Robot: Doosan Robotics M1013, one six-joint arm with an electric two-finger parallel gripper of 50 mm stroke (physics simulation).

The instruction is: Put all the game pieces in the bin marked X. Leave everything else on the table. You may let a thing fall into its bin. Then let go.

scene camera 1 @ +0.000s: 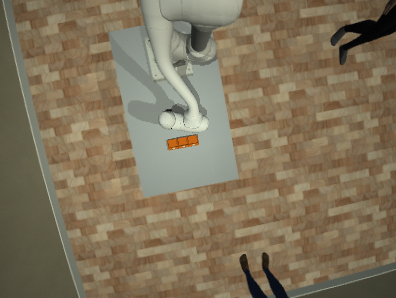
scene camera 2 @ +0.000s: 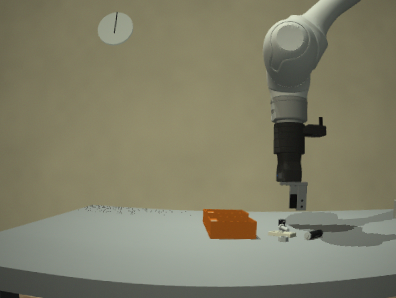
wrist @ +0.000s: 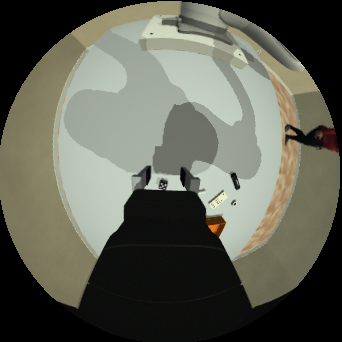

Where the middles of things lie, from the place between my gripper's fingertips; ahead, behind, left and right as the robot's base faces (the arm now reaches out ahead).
Labels:
I see the orange three-compartment bin [scene camera 2: 220, 224] 180 mm ahead of my hand, 20 mm below it and 10 mm to the left of it.

